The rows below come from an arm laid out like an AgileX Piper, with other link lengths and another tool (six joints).
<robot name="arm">
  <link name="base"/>
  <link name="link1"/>
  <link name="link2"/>
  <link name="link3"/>
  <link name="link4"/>
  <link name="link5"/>
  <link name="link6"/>
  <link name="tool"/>
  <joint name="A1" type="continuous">
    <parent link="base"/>
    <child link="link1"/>
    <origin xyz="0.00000 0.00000 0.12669" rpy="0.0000 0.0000 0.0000"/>
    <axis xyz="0 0 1"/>
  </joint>
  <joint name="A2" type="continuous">
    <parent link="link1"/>
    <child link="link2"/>
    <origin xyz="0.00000 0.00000 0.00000" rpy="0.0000 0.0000 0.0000"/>
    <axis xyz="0 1 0"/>
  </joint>
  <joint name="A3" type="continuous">
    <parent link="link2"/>
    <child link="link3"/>
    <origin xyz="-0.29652 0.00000 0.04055" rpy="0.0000 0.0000 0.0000"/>
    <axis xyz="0 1 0"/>
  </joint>
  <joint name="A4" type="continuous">
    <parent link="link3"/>
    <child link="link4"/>
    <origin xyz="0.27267 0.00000 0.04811" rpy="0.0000 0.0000 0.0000"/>
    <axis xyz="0.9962 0 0.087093"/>
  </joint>
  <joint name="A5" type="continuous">
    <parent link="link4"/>
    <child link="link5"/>
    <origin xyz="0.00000 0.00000 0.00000" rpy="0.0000 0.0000 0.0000"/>
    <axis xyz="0 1 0"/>
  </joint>
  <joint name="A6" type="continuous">
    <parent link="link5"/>
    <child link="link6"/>
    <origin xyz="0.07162 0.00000 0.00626" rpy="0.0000 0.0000 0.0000"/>
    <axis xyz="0.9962 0 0.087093"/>
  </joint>
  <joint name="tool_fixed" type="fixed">
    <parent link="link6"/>
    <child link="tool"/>
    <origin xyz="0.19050 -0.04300 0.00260" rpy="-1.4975 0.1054 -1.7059"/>
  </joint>
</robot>
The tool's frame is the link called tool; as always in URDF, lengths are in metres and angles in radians. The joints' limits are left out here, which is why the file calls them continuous.
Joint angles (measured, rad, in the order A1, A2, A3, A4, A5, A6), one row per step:
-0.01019, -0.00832, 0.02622, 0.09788, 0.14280, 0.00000
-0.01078, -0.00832, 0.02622, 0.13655, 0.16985, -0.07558
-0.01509, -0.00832, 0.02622, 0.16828, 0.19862, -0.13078
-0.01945, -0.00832, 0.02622, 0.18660, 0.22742, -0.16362
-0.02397, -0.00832, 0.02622, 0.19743, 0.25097, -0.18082
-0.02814, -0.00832, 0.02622, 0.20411, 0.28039, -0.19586
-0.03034, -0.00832, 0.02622, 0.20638, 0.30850, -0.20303
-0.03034, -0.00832, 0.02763, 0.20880, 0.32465, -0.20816
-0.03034, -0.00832, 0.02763, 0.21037, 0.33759, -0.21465
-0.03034, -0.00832, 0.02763, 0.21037, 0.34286, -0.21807
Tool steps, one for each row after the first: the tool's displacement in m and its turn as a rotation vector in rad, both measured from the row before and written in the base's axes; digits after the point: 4 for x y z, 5 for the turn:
-0.0006, 0.0016, -0.0053, -0.03667, 0.02586, 0.01173
-0.0009, 0.0012, -0.0062, -0.02313, 0.02719, 0.00846
-0.0012, 0.0011, -0.0065, -0.01410, 0.02737, 0.00657
-0.0012, 0.0007, -0.0056, -0.00597, 0.02247, 0.00355
-0.0016, 0.0009, -0.0069, -0.00776, 0.02825, 0.00500
-0.0017, 0.0011, -0.0068, -0.00432, 0.02723, 0.00523
-0.0011, 0.0010, -0.0046, -0.00227, 0.01696, 0.00471
-0.0008, 0.0008, -0.0030, -0.00451, 0.01236, 0.00444
-0.0003, 0.0002, -0.0012, -0.00322, 0.00502, 0.00199

